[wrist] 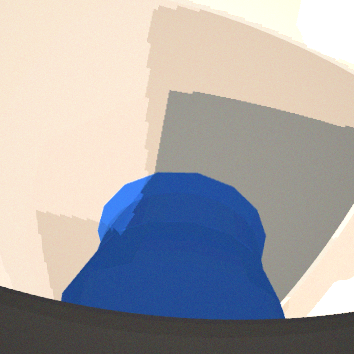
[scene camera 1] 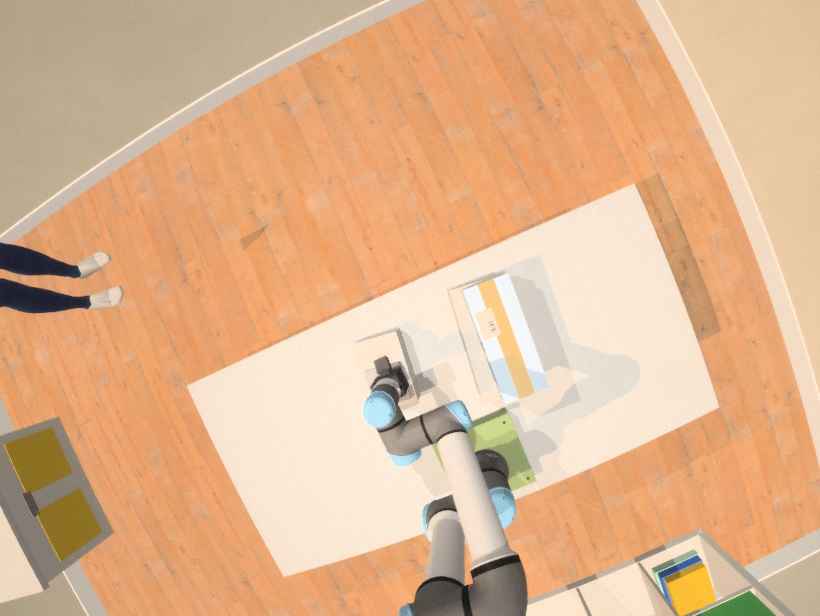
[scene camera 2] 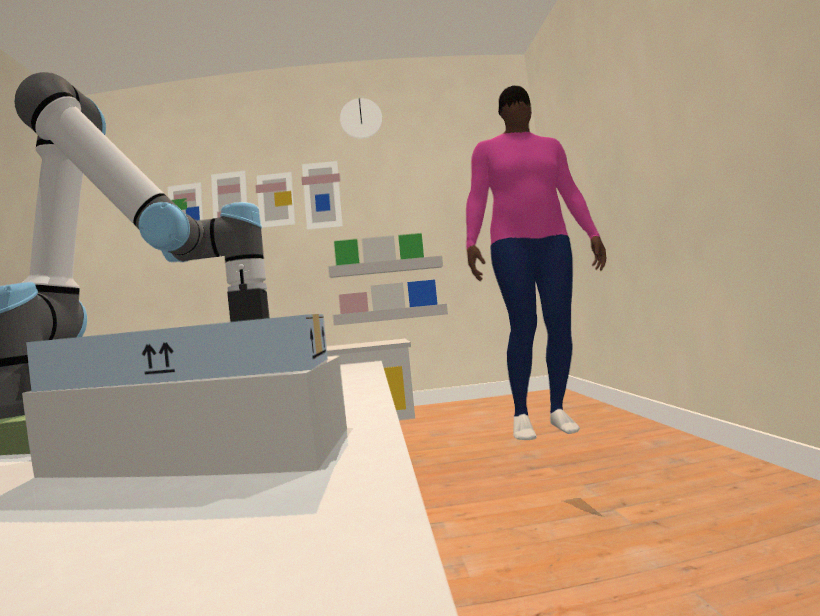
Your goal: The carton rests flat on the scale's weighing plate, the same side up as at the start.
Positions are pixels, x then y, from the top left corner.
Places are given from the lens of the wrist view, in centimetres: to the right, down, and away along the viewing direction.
my suction cup point(wrist: 181, 244): 0, 1, 4
scale point(wrist: 252, 101): 1, -1, 4
